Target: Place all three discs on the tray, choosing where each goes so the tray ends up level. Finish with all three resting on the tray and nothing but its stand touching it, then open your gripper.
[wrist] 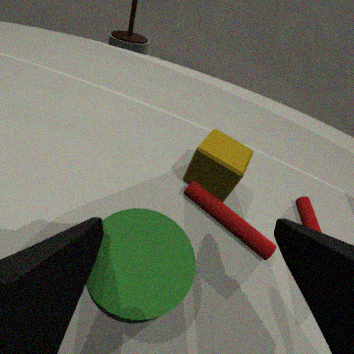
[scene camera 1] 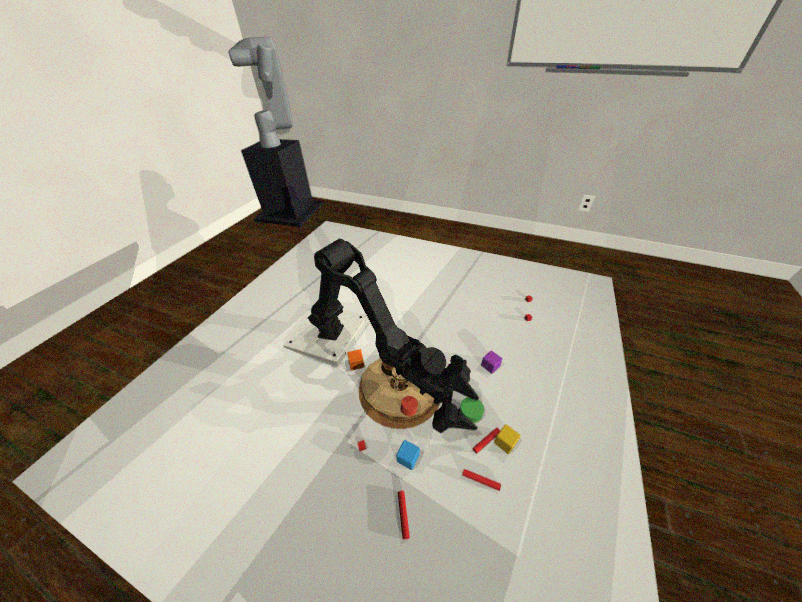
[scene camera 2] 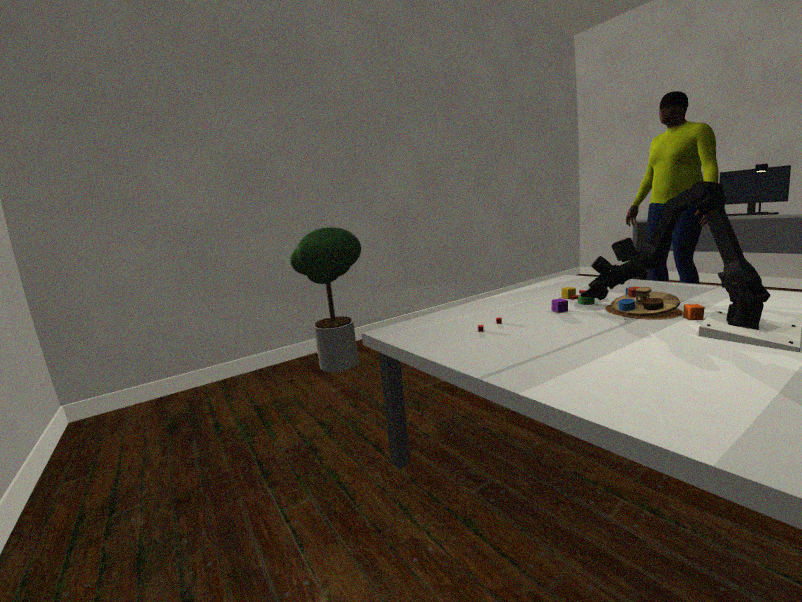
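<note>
The round wooden tray (scene camera 1: 375,396) (scene camera 2: 671,301) stands near the arm's base. A red disc (scene camera 1: 409,406) (scene camera 2: 632,291) lies on it near the rim. A blue disc (scene camera 2: 626,304) lies on it in scene camera 2 and is hidden by the arm in scene camera 1. A brown disc (scene camera 2: 653,303) also lies on the tray, beside the central knob. The green disc (scene camera 1: 472,410) (scene camera 2: 585,300) (wrist: 145,265) lies flat on the table beside the tray. My gripper (scene camera 1: 476,413) (wrist: 190,226) is open and empty, low over the green disc, which appears nearer the left finger in the wrist view.
A yellow cube (scene camera 1: 507,439) (wrist: 220,162) and a red rod (scene camera 1: 486,439) (wrist: 230,220) lie just beyond the green disc. Two more red rods, a blue cube (scene camera 1: 408,454), a purple cube (scene camera 1: 491,361) and an orange cube (scene camera 1: 355,359) lie around the tray.
</note>
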